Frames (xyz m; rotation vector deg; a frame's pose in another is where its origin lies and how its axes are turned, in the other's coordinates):
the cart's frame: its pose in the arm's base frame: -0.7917 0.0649 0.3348 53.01 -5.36 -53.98
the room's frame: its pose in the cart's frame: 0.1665 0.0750 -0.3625 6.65 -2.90 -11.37
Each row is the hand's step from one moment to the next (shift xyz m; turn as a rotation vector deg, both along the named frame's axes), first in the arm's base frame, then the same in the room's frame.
Working: the arm's base frame: its pose in the room's frame: 0.4163 0.2532 -0.2059 -59.09 5.82 66.11

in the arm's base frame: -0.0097 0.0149 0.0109 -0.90 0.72 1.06
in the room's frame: -0.0207 0.0013 0.0023 -1.42 0.14 0.65
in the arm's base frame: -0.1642 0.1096 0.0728 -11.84 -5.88 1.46
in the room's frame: -0.1912 -0.0606 0.0637 -1.35 -7.40 10.97
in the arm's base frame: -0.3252 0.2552 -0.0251 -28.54 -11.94 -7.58
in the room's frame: -0.3376 -0.2397 0.0074 -0.37 -25.70 18.81
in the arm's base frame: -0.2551 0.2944 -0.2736 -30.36 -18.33 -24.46
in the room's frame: -0.2324 -0.3667 -0.1951 10.91 -39.16 14.26
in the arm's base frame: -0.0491 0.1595 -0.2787 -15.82 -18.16 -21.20
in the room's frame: -0.0308 -0.2292 -0.2281 16.00 -26.64 7.99
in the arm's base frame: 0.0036 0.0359 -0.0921 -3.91 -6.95 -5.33
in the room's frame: 0.0120 -0.0622 -0.0759 5.93 -6.71 3.44
